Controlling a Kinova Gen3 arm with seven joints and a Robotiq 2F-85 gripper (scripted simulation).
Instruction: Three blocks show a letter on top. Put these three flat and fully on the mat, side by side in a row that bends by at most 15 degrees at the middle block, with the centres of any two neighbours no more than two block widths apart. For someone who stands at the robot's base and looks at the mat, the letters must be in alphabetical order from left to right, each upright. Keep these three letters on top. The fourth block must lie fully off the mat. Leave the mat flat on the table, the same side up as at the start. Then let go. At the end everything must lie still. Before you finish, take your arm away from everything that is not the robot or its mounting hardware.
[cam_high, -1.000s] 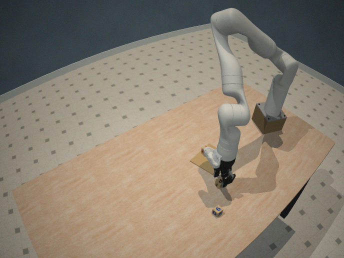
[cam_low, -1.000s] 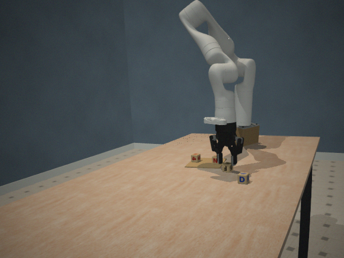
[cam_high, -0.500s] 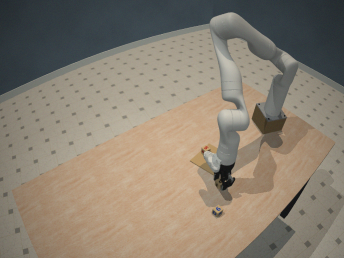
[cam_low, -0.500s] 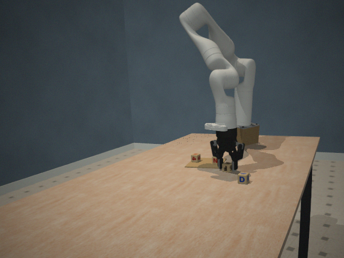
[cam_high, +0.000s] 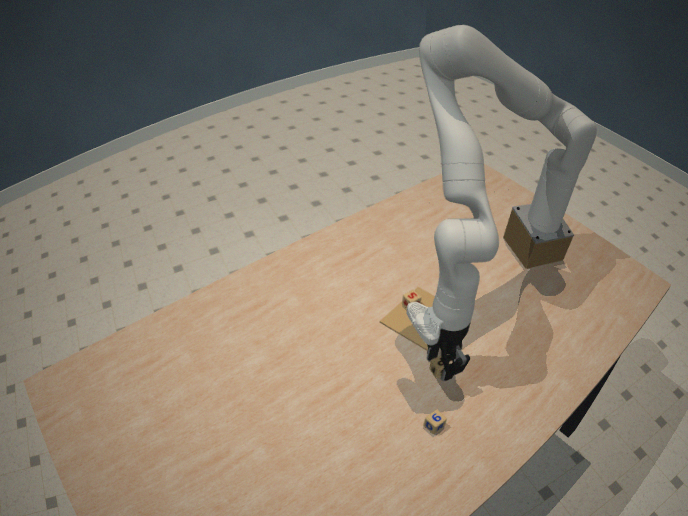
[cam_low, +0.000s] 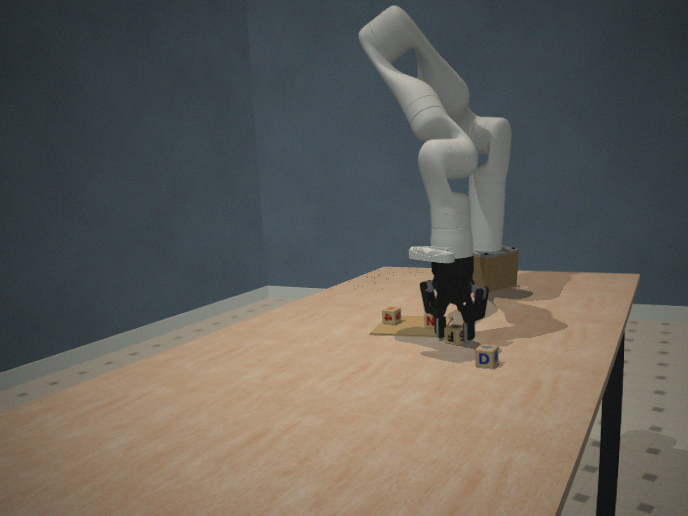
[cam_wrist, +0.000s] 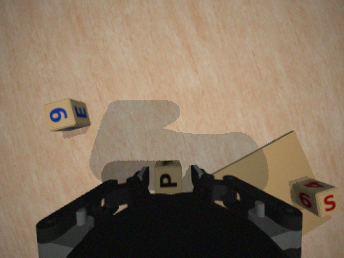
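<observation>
Now: hand 90 mm past the tan mat, 110 mm to the left of it and 20 mm above it.
</observation>
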